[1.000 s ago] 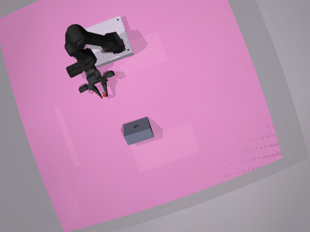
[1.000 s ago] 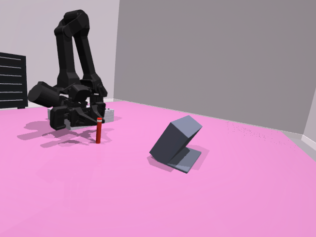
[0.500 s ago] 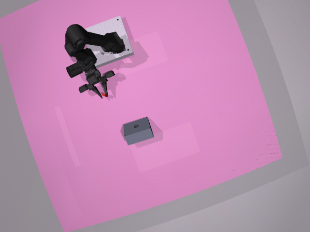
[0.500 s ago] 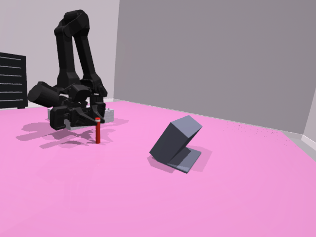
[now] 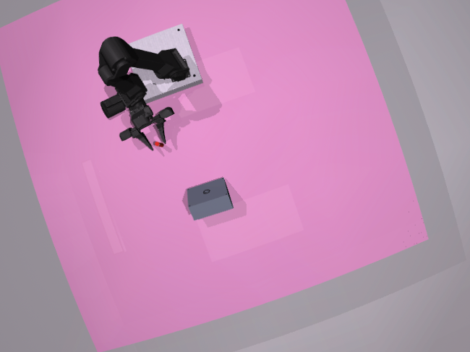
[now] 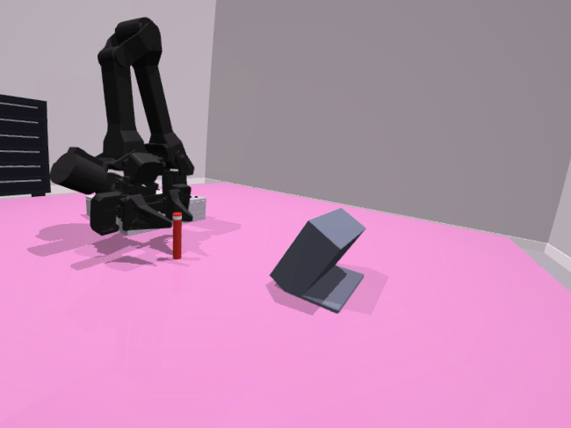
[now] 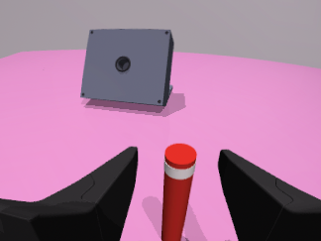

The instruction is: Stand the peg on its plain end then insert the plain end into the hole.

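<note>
The red peg is 10 mm below my gripper tip and 10 mm behind it. The rest, counted from my gripper tip: grey foot (230 mm ahead, 110 mm to the left, 70 mm below); then sloped panel (210 mm ahead, 100 mm to the left, 20 mm below).
</note>
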